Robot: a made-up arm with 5 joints. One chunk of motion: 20 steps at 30 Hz.
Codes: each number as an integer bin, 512 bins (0 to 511) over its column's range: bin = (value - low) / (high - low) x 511, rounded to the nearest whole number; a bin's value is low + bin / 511 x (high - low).
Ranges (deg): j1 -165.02..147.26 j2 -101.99..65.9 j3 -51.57..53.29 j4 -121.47..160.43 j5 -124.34..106
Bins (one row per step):
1: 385 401 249 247 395
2: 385 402 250 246 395
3: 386 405 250 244 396
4: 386 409 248 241 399
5: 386 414 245 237 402
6: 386 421 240 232 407
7: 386 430 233 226 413
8: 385 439 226 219 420
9: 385 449 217 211 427
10: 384 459 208 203 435
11: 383 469 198 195 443
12: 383 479 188 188 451
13: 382 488 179 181 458
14: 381 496 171 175 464
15: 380 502 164 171 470
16: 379 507 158 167 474
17: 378 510 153 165 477
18: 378 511 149 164 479
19: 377 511 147 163 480
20: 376 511 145 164 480
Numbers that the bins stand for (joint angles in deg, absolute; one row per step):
1: 70.26 29.76 -0.47 14.79 53.71
2: 70.26 30.09 -0.27 14.24 53.71
3: 70.87 31.07 -0.27 13.14 54.16
4: 70.87 32.39 -0.68 11.48 55.51
5: 70.87 34.03 -1.29 9.27 56.87
6: 70.87 36.33 -2.32 6.52 59.12
7: 70.87 39.29 -3.76 3.21 61.83
8: 70.26 42.24 -5.19 -0.66 64.98
9: 70.26 45.53 -7.04 -5.07 68.14
10: 69.65 48.82 -8.89 -9.48 71.74
11: 69.04 52.10 -10.94 -13.90 75.35
12: 69.04 55.39 -12.99 -17.76 78.95
13: 68.43 58.34 -14.84 -21.62 82.11
14: 67.81 60.97 -16.48 -24.93 84.81
15: 67.20 62.94 -17.92 -27.14 87.52
16: 66.59 64.59 -19.15 -29.34 89.32
17: 65.98 65.57 -20.17 -30.45 90.67
18: 65.98 65.90 -20.99 -31.00 91.58
19: 65.37 65.90 -21.40 -31.55 92.03
20: 64.76 65.90 -21.82 -31.00 92.03

